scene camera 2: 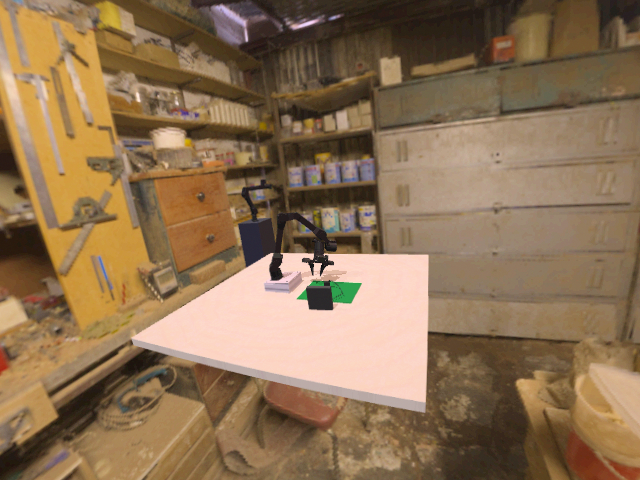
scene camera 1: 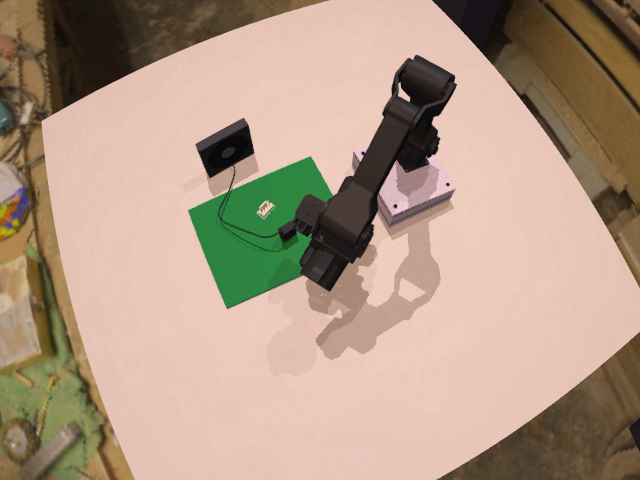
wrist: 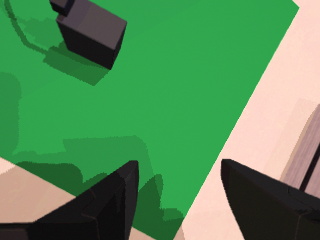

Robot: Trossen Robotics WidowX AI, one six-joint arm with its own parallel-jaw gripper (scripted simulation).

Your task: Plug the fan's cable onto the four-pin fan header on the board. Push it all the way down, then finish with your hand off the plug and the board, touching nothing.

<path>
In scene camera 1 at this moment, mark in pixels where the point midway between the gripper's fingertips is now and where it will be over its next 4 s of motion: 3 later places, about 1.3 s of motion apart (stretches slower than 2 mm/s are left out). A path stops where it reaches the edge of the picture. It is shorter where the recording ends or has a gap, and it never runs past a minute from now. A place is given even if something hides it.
The gripper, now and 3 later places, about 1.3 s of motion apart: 330, 226; 291, 206; 289, 225; 272, 205
</path>
